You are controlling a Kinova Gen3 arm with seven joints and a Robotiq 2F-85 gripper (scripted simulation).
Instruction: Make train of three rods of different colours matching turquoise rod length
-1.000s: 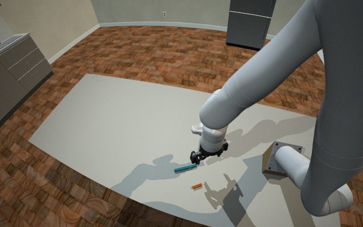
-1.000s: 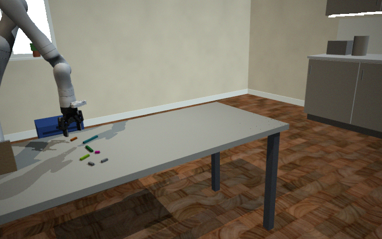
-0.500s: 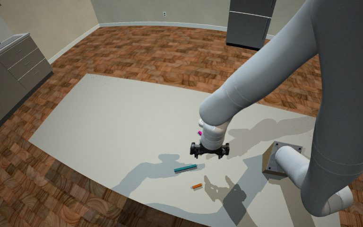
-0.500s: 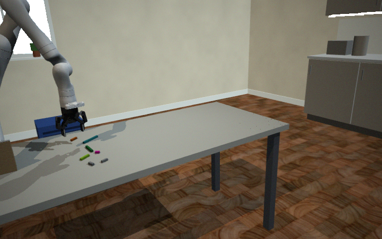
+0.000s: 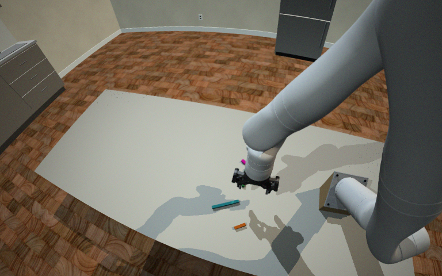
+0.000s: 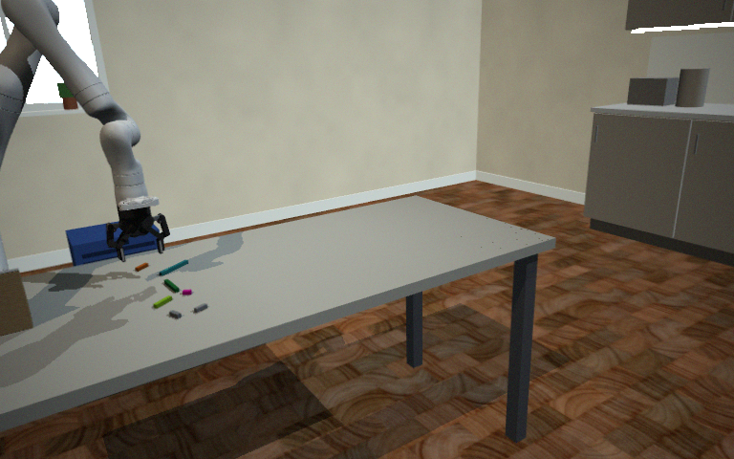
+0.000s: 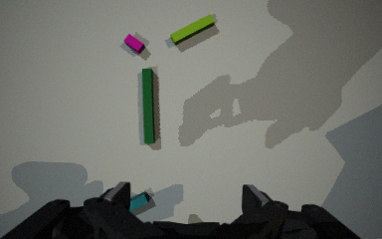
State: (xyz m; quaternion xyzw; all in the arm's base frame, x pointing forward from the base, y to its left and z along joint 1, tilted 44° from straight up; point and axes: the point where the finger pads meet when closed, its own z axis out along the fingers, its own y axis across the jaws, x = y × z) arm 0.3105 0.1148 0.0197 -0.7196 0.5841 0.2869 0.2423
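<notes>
My gripper is now 8 cm short of the magenta rod, 13 cm to the left of it and 8 cm above it. The rest, counted from my hand: turquoise rod (8 cm ahead, 7 cm to the left, 8 cm below); orange rod (12 cm to the left, 8 cm below); green rod (5 cm ahead, 6 cm to the right, 8 cm below).
</notes>
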